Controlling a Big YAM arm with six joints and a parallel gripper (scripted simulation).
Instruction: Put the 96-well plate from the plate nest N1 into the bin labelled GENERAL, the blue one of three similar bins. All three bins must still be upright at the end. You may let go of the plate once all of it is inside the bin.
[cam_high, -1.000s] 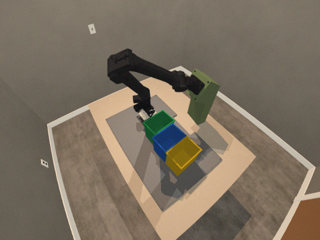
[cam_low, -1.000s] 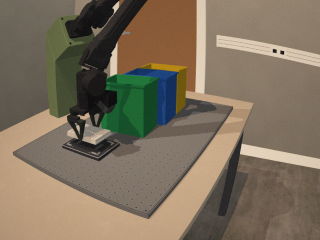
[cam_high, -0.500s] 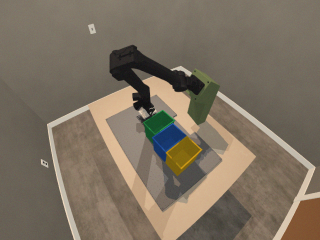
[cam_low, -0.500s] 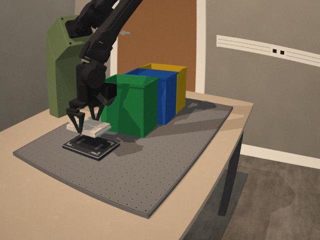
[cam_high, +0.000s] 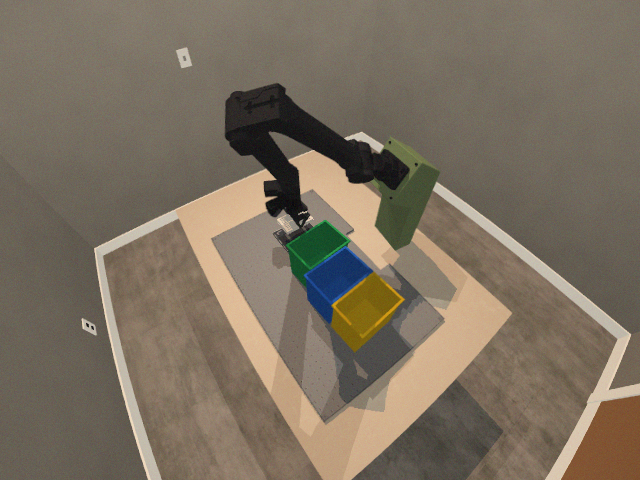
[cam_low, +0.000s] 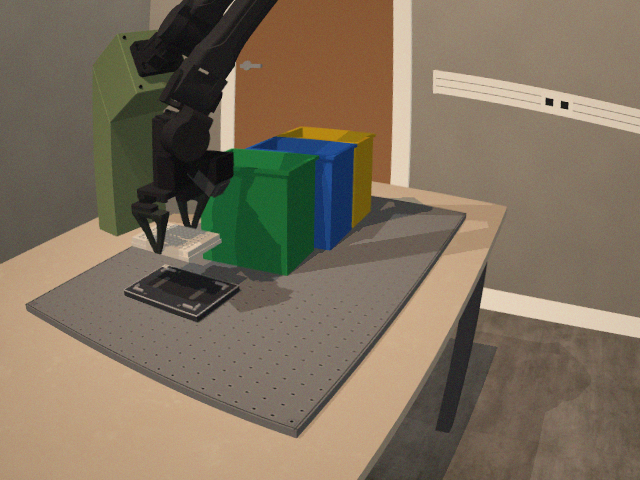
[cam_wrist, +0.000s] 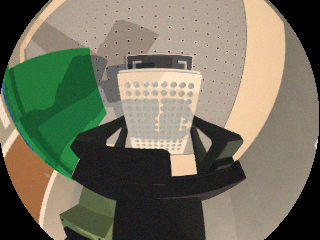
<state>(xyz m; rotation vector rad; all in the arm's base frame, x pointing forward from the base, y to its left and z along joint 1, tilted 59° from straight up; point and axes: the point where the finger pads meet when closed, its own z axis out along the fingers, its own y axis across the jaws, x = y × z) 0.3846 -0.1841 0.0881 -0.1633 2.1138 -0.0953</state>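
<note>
The black plate nest lies 9 cm below my hand. Round my hand: white 96-well plate right at my hand; blue bin 34 cm to the left, 1 cm below; green bin 20 cm to the left, 1 cm below.
</note>
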